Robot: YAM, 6 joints.
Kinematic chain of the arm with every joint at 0, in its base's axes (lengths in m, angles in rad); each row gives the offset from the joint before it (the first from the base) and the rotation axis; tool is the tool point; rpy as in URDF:
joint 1: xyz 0 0 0.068 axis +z
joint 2: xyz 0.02 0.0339 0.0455 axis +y
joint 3: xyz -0.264 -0.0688 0 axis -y
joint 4: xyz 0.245 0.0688 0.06 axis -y
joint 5: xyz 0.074 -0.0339 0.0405 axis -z
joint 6: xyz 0.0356 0 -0.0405 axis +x
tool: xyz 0 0 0 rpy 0 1.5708 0
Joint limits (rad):
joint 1: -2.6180..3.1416
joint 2: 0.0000..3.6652
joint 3: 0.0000..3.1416
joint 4: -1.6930..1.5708
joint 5: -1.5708..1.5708
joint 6: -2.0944..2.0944
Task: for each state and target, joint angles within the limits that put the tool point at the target. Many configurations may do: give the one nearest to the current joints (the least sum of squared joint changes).
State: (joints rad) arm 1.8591 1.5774 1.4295 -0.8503 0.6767 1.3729
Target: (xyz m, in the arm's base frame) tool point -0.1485 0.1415 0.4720
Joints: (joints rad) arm 2.4793 1.1622 1.6072 -0.8787 0.6058 1.3729
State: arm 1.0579 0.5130 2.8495 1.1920 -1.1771 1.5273
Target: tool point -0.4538 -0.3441 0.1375
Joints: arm 0.7028 0.1433 2.9034 0.9468 -1.0417 1.5273
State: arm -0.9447 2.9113 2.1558 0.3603 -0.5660 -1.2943
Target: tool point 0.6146 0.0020 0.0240
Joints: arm -0.0270 3.0036 2.3600 0.3839 -0.5504 -1.2943
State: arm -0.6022 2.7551 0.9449 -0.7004 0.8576 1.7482
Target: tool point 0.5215 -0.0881 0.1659
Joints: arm -0.1200 2.3860 1.9093 -0.2987 0.7795 1.7482
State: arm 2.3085 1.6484 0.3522 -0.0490 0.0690 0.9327
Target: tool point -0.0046 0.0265 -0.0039
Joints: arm 2.0735 2.2776 0.0527 0.0170 0.2480 0.9327
